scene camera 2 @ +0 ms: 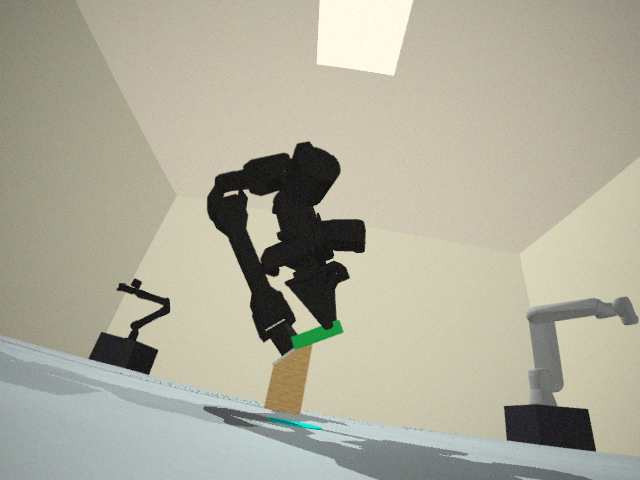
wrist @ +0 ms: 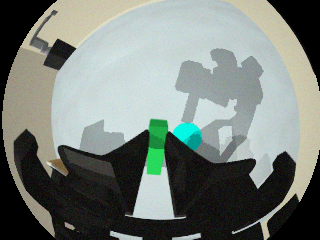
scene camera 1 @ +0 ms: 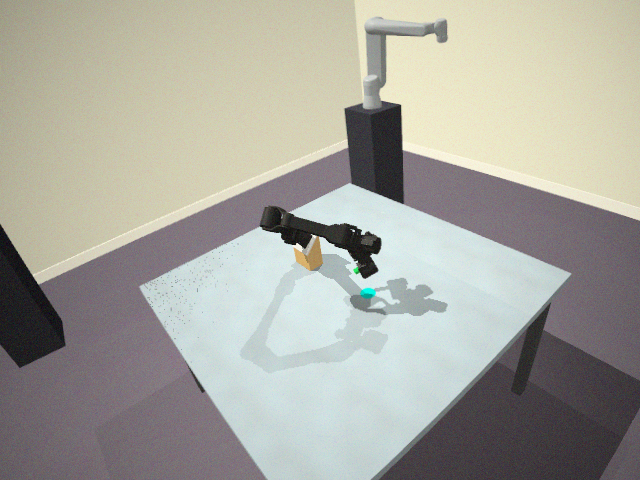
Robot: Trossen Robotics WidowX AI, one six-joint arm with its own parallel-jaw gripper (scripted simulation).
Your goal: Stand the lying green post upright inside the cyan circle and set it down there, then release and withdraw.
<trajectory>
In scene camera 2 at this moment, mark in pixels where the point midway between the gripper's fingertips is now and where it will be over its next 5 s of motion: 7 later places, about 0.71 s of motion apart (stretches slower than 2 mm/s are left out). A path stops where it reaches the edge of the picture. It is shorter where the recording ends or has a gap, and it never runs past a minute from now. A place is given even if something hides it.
The gripper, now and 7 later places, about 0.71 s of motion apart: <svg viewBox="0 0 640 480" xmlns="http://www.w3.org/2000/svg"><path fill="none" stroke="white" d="M331 328L335 330L339 328L341 323L340 316L336 307L329 297L321 286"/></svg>
</trajectory>
